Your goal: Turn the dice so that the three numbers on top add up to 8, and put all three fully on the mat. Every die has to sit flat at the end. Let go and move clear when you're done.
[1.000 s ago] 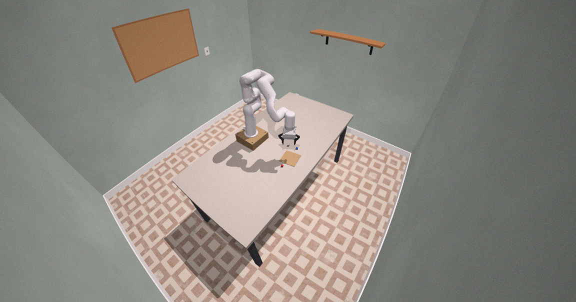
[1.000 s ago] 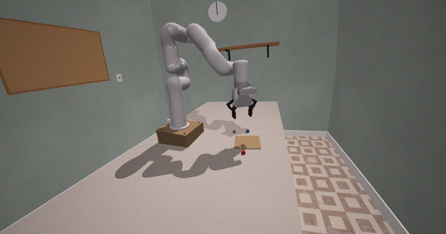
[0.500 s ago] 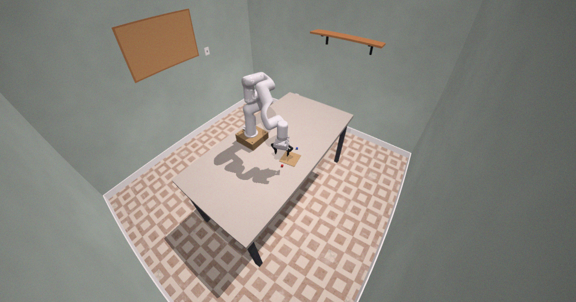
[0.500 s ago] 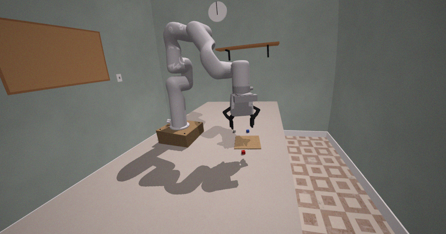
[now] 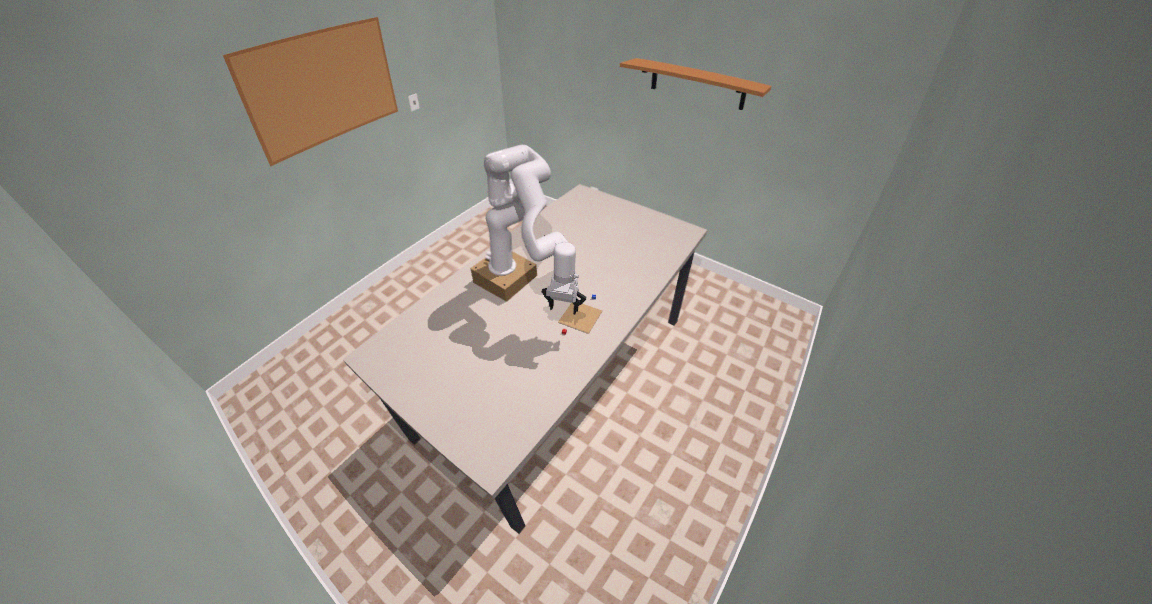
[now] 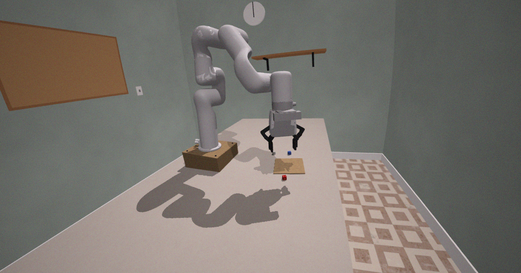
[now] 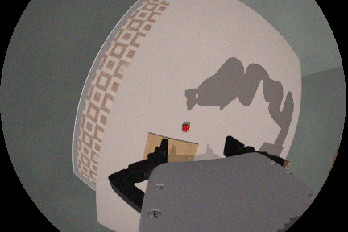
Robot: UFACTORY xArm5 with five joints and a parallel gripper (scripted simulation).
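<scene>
The red die lies 14 cm below my hand. Round my hand: blue die 1 cm ahead, 24 cm to the left, 14 cm below; tan mat 2 cm ahead, 11 cm to the left, 14 cm below; white die 7 cm behind, 24 cm to the left, 14 cm below.
</scene>
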